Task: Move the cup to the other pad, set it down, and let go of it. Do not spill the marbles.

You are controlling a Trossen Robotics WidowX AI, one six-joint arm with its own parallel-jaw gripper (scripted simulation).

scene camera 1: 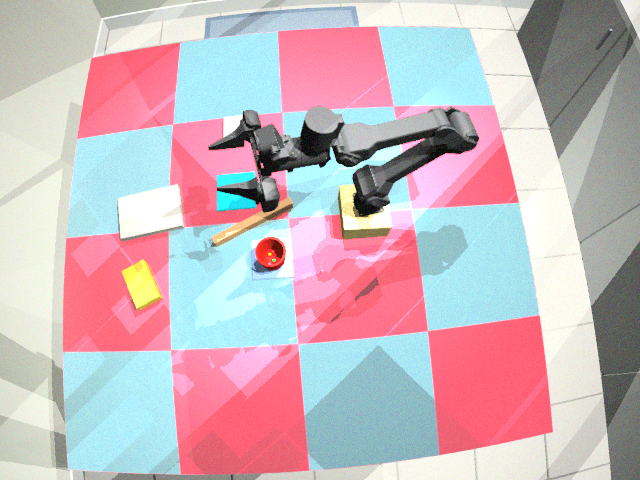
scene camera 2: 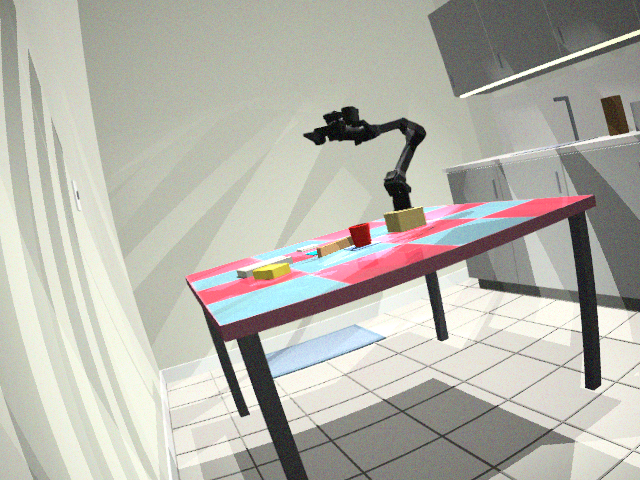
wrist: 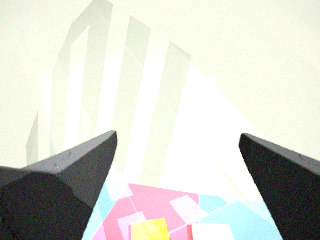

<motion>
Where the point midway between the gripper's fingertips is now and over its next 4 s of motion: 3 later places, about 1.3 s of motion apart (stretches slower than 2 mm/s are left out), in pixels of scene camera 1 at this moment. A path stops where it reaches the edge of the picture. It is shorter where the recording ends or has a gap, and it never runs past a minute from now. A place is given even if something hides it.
The gripper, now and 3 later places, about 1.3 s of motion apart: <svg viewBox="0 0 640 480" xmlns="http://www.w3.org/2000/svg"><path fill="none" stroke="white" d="M212 168L280 242L281 249L282 243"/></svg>
</motion>
